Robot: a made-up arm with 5 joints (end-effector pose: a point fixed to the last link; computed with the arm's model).
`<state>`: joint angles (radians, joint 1 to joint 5).
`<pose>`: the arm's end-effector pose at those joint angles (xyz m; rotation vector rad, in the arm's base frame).
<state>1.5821 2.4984 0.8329 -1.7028 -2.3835</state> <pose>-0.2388 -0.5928 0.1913 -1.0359 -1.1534 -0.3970</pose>
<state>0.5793 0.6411 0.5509 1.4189 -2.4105</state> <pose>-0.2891 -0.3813 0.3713 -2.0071 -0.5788 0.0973</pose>
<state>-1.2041 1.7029 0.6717 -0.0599 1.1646</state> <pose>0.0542 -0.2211 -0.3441 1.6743 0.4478 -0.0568</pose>
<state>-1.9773 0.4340 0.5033 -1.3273 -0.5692</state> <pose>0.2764 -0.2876 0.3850 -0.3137 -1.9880 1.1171</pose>
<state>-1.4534 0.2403 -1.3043 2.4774 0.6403</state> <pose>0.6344 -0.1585 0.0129 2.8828 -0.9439 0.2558</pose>
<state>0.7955 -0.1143 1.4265 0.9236 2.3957</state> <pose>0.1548 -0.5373 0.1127 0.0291 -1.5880 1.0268</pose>
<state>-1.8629 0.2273 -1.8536 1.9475 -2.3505</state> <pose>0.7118 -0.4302 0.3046 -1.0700 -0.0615 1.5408</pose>
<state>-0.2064 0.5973 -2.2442 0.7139 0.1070</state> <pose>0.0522 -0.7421 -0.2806 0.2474 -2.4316 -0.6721</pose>
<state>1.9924 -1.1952 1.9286 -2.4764 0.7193</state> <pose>-0.0525 -0.1954 0.4050 -1.6236 0.0120 -0.3384</pose>
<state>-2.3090 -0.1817 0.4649 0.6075 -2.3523</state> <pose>0.0443 -0.6894 0.1211 0.2248 2.0209 0.4923</pose>
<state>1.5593 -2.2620 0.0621 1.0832 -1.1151</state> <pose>-0.2169 -0.2231 -0.3277 1.1394 0.3844 0.3389</pose>
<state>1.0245 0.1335 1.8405 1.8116 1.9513</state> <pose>0.2508 -0.3191 0.0221 0.7393 -0.9279 1.7214</pose>
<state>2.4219 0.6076 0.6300 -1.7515 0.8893</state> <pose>-0.3127 -0.3042 0.2761 -1.5869 -2.2162 -0.4851</pose>
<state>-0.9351 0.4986 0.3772 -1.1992 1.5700</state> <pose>0.2571 -0.4887 -0.0329 -0.5842 0.8583 0.5059</pose>
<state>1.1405 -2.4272 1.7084 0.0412 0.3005</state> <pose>-0.0865 -0.0471 -0.1646 -1.2455 1.0780 2.6333</pose>
